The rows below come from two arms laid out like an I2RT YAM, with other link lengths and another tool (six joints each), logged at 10 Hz.
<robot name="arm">
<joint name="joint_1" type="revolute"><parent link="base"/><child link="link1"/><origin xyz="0.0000 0.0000 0.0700" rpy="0.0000 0.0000 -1.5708"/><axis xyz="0 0 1"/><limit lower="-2.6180" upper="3.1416"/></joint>
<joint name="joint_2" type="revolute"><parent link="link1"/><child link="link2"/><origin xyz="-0.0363 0.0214 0.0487" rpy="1.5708 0.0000 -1.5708"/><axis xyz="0 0 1"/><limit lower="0.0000" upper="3.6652"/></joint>
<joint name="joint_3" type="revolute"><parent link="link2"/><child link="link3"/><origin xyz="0.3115 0.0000 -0.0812" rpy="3.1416 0.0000 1.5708"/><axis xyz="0 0 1"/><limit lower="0.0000" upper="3.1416"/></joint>
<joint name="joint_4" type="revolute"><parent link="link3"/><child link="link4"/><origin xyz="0.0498 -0.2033 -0.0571"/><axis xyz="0 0 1"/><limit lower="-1.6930" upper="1.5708"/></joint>
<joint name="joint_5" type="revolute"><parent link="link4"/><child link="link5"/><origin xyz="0.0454 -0.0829 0.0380" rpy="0.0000 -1.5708 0.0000"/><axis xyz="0 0 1"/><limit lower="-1.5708" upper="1.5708"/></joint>
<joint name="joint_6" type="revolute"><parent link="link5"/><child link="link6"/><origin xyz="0.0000 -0.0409 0.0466" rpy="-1.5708 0.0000 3.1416"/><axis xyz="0 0 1"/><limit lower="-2.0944" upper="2.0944"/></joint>
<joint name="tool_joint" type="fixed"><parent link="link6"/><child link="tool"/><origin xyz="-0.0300 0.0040 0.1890" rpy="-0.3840 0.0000 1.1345"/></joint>
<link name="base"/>
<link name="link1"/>
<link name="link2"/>
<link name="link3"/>
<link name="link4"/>
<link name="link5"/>
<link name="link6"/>
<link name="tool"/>
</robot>
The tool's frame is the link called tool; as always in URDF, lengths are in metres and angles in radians.
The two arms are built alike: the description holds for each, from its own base.
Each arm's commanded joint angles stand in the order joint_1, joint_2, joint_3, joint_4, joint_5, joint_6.
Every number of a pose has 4 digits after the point.
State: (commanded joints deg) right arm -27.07 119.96 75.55 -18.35 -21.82 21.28; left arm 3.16 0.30 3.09 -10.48 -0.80 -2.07
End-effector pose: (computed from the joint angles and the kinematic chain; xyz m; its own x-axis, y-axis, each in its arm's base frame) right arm 0.4513 -0.1943 0.0049 0.8076 -0.3451 0.4782 -0.4083 -0.9123 0.0310; left arm 0.2240 -0.0401 0.1419 0.0876 0.4605 0.8833 -0.2571 -0.8462 0.4667
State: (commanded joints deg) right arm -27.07 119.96 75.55 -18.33 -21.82 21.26; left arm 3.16 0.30 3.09 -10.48 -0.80 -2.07
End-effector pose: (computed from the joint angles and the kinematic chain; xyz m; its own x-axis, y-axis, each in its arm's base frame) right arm 0.4514 -0.1943 0.0049 0.8075 -0.3447 0.4786 -0.4080 -0.9124 0.0312; left arm 0.2240 -0.0401 0.1419 0.0876 0.4605 0.8833 -0.2571 -0.8462 0.4667
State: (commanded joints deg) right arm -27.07 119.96 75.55 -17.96 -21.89 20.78; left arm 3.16 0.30 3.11 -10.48 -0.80 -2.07
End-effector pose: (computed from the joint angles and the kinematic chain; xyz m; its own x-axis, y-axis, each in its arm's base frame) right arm 0.4532 -0.1951 0.0059 0.8065 -0.3355 0.4868 -0.4014 -0.9153 0.0342; left arm 0.2240 -0.0401 0.1421 0.0873 0.4605 0.8833 -0.2573 -0.8462 0.4666
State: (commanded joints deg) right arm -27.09 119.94 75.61 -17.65 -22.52 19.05; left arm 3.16 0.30 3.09 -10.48 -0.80 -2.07
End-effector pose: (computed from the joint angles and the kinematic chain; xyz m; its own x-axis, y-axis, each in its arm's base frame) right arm 0.4564 -0.1943 0.0081 0.8087 -0.3061 0.5023 -0.3748 -0.9263 0.0388; left arm 0.2240 -0.0401 0.1419 0.0876 0.4605 0.8833 -0.2571 -0.8462 0.4667
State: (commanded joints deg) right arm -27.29 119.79 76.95 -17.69 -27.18 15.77; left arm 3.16 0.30 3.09 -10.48 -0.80 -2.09
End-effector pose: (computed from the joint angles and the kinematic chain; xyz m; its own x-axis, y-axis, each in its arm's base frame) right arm 0.4706 -0.1837 0.0225 0.7971 -0.2507 0.5494 -0.2996 -0.9541 -0.0007; left arm 0.2240 -0.0401 0.1419 0.0876 0.4608 0.8832 -0.2571 -0.8461 0.4670
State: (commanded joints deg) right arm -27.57 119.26 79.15 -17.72 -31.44 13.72; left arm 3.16 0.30 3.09 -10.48 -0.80 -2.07
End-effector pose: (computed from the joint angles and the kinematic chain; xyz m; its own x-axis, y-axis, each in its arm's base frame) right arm 0.4877 -0.1774 0.0457 0.7649 -0.2112 0.6085 -0.2405 -0.9700 -0.0344; left arm 0.2240 -0.0401 0.1419 0.0876 0.4605 0.8833 -0.2571 -0.8462 0.4667
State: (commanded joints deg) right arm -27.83 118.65 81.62 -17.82 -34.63 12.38; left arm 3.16 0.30 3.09 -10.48 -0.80 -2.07
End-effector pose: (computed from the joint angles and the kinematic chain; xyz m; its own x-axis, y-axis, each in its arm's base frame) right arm 0.5030 -0.1750 0.0708 0.7263 -0.1802 0.6633 -0.1957 -0.9793 -0.0517; left arm 0.2240 -0.0401 0.1419 0.0876 0.4605 0.8833 -0.2571 -0.8462 0.4667
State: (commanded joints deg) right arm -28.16 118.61 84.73 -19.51 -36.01 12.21; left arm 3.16 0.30 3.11 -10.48 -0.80 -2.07
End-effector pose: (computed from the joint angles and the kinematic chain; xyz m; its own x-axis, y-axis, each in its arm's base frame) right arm 0.5119 -0.1776 0.0879 0.7062 -0.1750 0.6860 -0.1837 -0.9811 -0.0611; left arm 0.2240 -0.0401 0.1421 0.0873 0.4605 0.8833 -0.2573 -0.8462 0.4666
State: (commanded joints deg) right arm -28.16 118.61 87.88 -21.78 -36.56 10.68; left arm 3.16 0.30 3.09 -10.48 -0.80 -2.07
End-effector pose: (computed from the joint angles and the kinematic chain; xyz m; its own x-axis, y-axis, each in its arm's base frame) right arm 0.5191 -0.1794 0.1028 0.6925 -0.1454 0.7066 -0.1598 -0.9861 -0.0463; left arm 0.2240 -0.0401 0.1419 0.0876 0.4605 0.8833 -0.2571 -0.8462 0.4667
